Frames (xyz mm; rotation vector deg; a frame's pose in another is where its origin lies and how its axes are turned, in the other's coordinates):
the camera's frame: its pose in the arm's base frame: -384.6 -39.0 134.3 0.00 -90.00 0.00
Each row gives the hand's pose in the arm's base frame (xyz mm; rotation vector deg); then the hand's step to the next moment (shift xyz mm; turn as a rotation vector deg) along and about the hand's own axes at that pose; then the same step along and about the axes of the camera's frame.
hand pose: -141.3 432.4 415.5 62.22 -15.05 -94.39
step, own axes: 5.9 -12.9 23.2 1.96 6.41 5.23
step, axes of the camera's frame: 1.5 -8.1 25.9 6.08 -5.94 -0.26
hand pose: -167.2 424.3 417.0 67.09 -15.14 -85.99
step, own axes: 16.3 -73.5 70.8 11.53 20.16 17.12
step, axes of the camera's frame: -27.3 -20.7 97.5 16.70 -23.50 -1.14
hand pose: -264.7 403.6 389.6 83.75 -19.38 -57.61
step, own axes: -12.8 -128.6 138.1 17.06 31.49 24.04
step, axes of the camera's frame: -92.4 -57.2 154.8 26.04 -34.23 -3.23
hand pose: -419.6 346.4 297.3 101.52 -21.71 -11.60
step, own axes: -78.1 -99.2 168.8 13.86 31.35 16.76
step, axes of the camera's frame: -140.9 -106.5 115.0 27.40 -26.41 -2.72
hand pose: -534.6 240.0 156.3 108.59 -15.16 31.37
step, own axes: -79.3 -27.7 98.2 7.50 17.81 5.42
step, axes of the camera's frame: -91.1 -85.6 32.7 16.61 -11.26 -0.21
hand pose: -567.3 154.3 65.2 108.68 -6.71 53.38
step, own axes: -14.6 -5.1 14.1 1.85 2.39 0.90
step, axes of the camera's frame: -16.3 -13.1 0.1 2.74 -1.40 -0.71
